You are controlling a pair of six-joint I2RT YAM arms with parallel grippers.
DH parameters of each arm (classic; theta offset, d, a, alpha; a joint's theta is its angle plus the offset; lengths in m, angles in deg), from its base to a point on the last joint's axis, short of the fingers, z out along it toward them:
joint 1: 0 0.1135 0.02 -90
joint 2: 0 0 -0.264 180
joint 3: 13.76 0 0.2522 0
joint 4: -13.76 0 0.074 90
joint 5: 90 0 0 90
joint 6: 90 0.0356 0 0
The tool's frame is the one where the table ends.
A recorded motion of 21 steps. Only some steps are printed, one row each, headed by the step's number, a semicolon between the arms.
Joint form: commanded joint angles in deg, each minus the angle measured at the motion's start. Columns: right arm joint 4, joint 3, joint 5, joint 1, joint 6, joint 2; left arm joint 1, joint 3, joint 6, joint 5, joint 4, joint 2.
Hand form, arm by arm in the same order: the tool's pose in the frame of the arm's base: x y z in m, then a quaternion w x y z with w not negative. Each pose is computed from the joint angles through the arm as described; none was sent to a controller.
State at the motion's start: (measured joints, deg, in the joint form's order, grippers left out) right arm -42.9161 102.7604 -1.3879 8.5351 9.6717 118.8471; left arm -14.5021 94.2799 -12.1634 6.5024 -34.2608 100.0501
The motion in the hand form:
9: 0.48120 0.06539 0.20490 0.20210 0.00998 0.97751 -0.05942; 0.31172 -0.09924 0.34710 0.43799 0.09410 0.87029 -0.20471
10: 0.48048 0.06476 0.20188 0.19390 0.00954 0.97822 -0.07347; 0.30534 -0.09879 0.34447 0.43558 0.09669 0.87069 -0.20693
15: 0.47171 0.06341 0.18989 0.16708 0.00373 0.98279 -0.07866; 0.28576 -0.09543 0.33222 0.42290 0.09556 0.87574 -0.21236
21: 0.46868 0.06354 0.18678 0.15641 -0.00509 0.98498 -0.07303; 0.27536 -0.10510 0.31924 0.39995 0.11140 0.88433 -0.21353
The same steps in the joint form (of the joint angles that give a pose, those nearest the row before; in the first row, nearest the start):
9: -9.38 12.48 11.58 -0.05 -2.03 11.89; -1.80 -18.41 1.36 6.09 7.85 -17.53
10: -10.24 12.57 13.03 -0.01 -2.20 12.27; -2.02 -20.10 1.37 6.32 7.98 -18.88
15: -10.62 9.09 13.08 -0.01 -2.56 11.55; -2.41 -25.79 0.71 6.77 8.20 -23.06
21: -11.01 8.18 12.14 -0.01 -3.33 11.33; -4.85 -28.56 0.78 6.31 7.41 -24.03

